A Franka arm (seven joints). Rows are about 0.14 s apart.
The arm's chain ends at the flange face. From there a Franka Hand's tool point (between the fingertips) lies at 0.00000 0.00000 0.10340 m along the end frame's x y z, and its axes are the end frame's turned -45 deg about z.
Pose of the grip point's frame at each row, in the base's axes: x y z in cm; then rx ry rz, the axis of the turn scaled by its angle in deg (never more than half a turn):
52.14 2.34 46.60 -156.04 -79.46 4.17
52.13 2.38 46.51 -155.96 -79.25 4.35
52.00 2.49 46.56 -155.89 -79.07 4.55
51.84 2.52 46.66 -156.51 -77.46 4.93
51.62 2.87 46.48 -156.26 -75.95 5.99
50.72 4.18 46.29 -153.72 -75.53 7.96
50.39 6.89 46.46 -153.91 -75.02 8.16
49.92 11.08 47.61 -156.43 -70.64 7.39
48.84 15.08 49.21 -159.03 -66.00 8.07
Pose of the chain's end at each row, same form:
52.97 1.79 56.89 -175.90 -13.80 6.74
53.00 1.81 56.80 -175.80 -13.64 7.00
52.90 1.91 56.84 -175.72 -13.51 7.27
52.79 1.92 56.94 -175.78 -11.77 7.72
52.74 2.18 56.74 -175.27 -10.48 9.21
52.25 3.22 56.47 -173.34 -11.11 12.43
51.94 5.93 56.64 -173.37 -10.56 12.64
51.33 10.10 57.81 -173.83 -5.47 11.69
50.25 14.18 59.41 -174.59 -0.12 12.02

